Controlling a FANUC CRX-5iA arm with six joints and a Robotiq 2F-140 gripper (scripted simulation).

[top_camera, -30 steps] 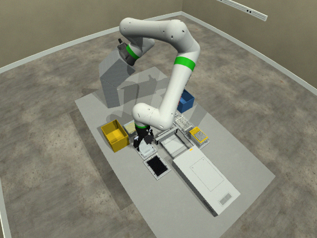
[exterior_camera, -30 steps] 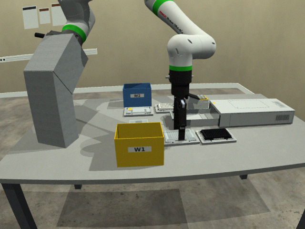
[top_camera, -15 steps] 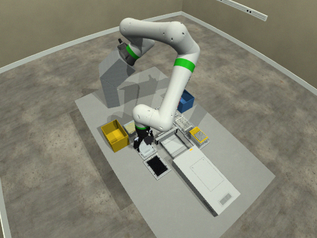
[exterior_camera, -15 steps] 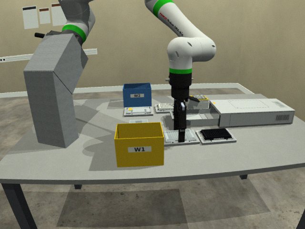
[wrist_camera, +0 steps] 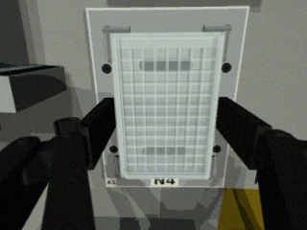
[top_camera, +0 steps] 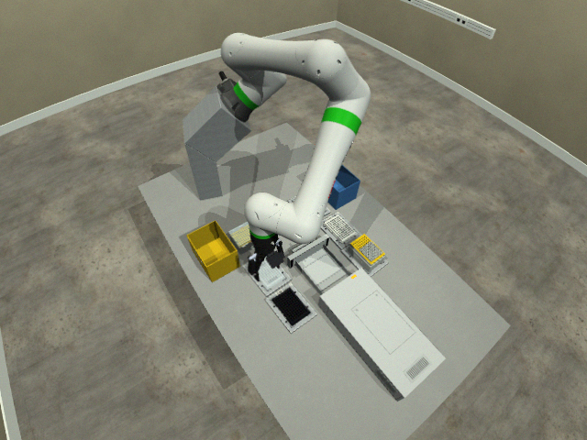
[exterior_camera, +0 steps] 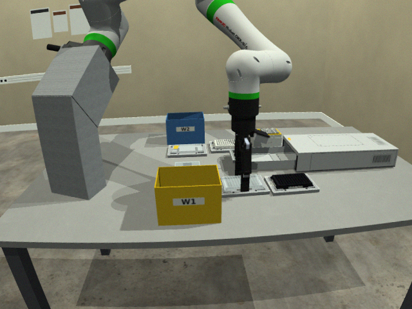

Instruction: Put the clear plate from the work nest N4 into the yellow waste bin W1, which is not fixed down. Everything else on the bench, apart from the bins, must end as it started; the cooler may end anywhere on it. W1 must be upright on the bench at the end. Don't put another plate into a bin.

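Now: the clear plate 2 cm below my hand. The rest, counted from my hand: nest N4 (3 cm below); then black plate (17 cm ahead, 2 cm to the left, 2 cm below); then yellow bin W1 (16 cm behind, 16 cm to the right).
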